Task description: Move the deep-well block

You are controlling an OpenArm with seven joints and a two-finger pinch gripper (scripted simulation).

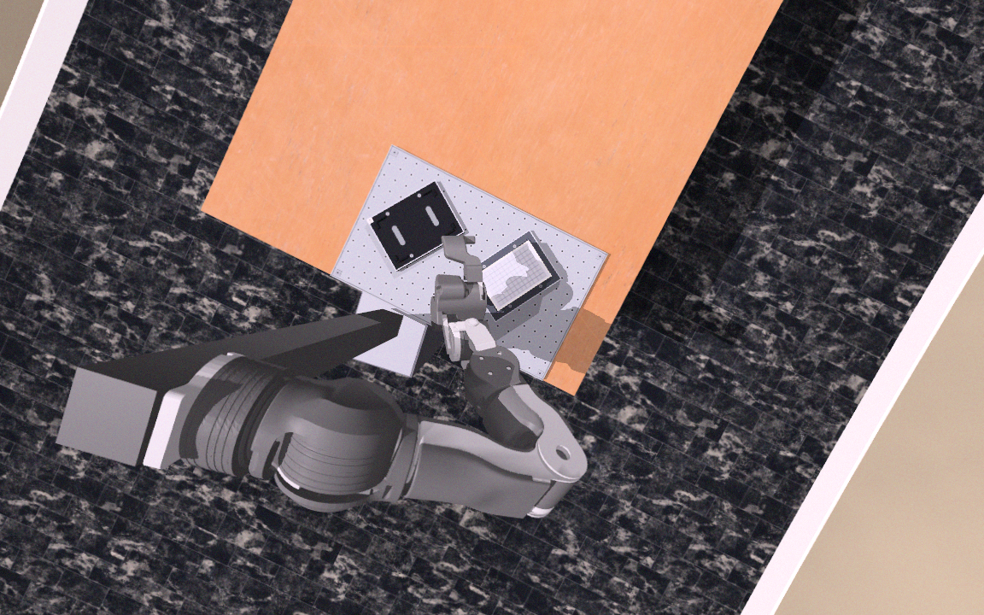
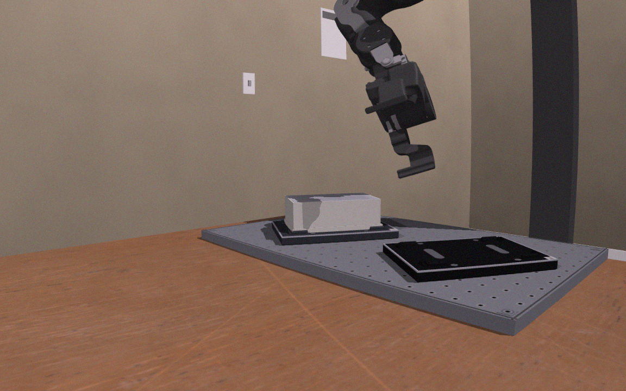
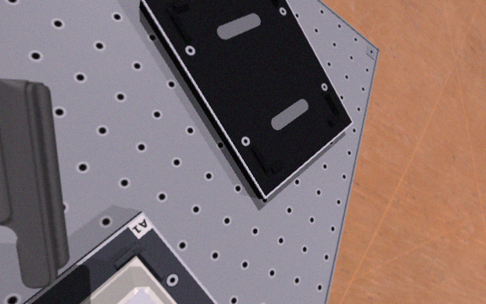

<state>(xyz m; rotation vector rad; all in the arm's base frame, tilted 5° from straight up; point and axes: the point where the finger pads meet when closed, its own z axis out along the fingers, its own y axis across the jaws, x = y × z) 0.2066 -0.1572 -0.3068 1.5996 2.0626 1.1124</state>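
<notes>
Now: the white deep-well block 2 cm ahead of my hand, 11 cm to the right of it and 10 cm below it. The rest, counted from my hand: black plate nest (5 cm ahead, 11 cm to the left, 13 cm below); A1 mark (1 cm behind, 2 cm to the right, 12 cm below).
</notes>
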